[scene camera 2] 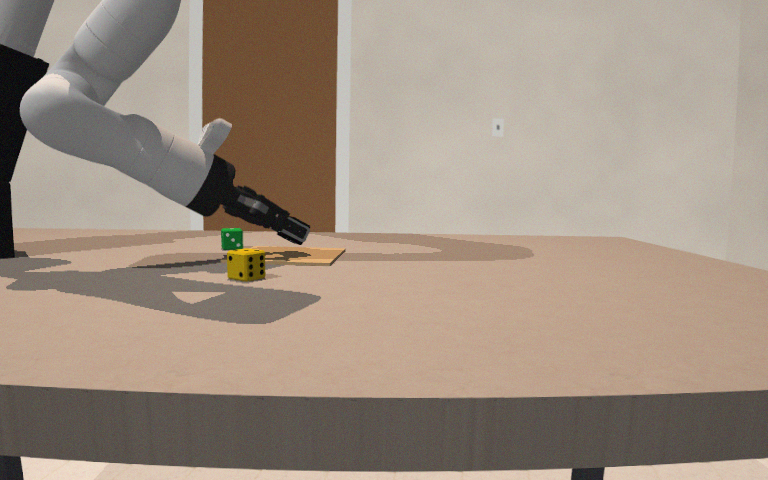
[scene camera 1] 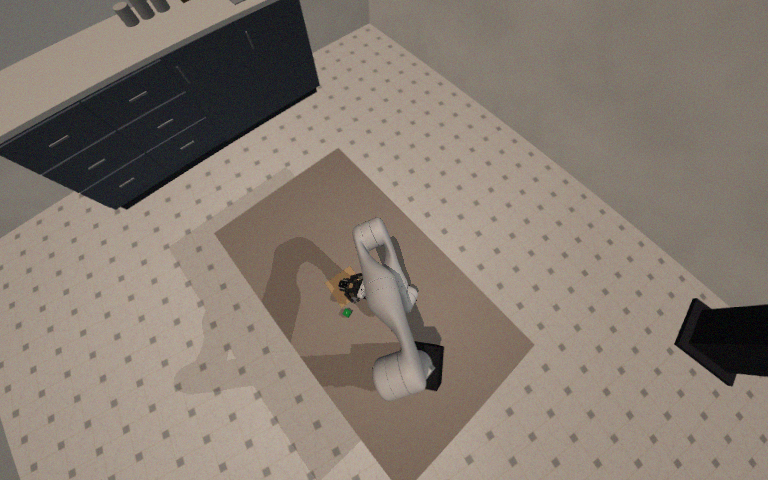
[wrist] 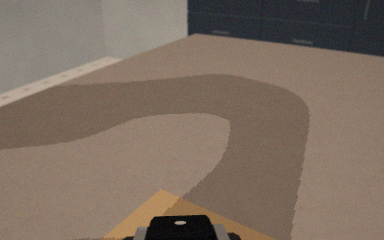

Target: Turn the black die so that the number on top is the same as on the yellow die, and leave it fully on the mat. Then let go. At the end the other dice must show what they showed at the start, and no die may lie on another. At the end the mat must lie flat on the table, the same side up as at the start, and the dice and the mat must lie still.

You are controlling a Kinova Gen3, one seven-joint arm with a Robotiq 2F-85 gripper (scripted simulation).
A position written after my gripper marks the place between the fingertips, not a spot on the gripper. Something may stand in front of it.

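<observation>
My gripper (scene camera 2: 301,234) is visible to me, and so is a mat (scene camera 2: 309,256). I can see a yellow die (scene camera 2: 246,264) too, but in the wrist view the die is out of frame.
</observation>
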